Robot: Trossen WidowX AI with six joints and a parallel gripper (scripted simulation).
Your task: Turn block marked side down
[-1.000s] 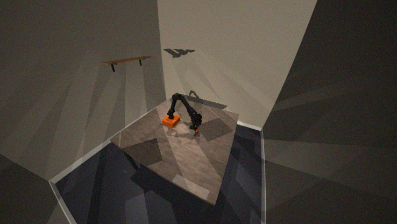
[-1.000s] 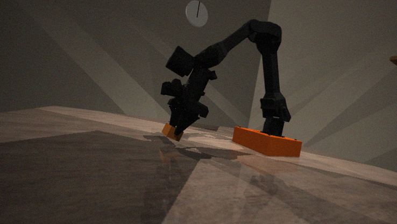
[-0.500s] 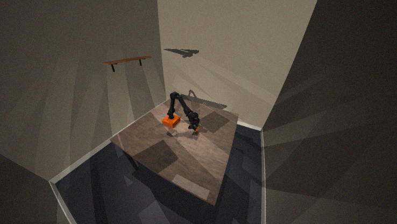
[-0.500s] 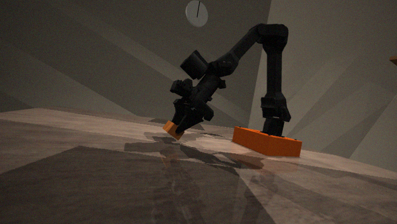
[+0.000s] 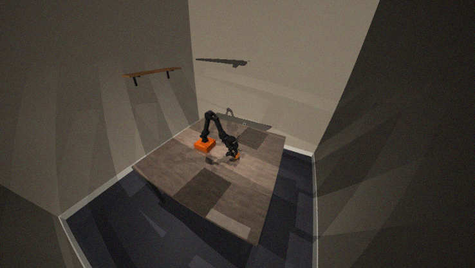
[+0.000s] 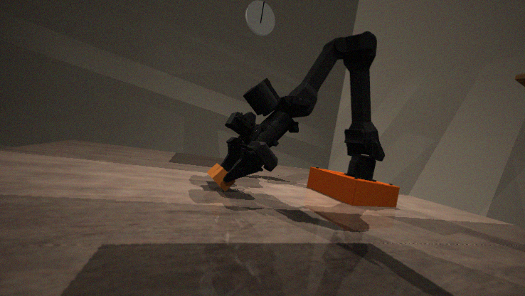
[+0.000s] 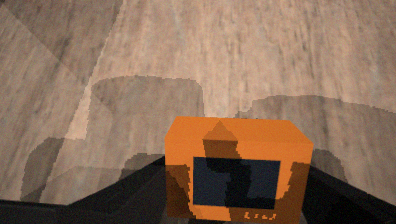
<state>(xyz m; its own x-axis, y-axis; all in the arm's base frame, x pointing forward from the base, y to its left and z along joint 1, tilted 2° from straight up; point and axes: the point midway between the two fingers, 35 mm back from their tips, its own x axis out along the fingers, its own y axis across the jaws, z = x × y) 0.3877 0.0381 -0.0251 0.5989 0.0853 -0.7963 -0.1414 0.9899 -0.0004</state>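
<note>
My gripper tip is now 10 mm below the orange block.
</note>
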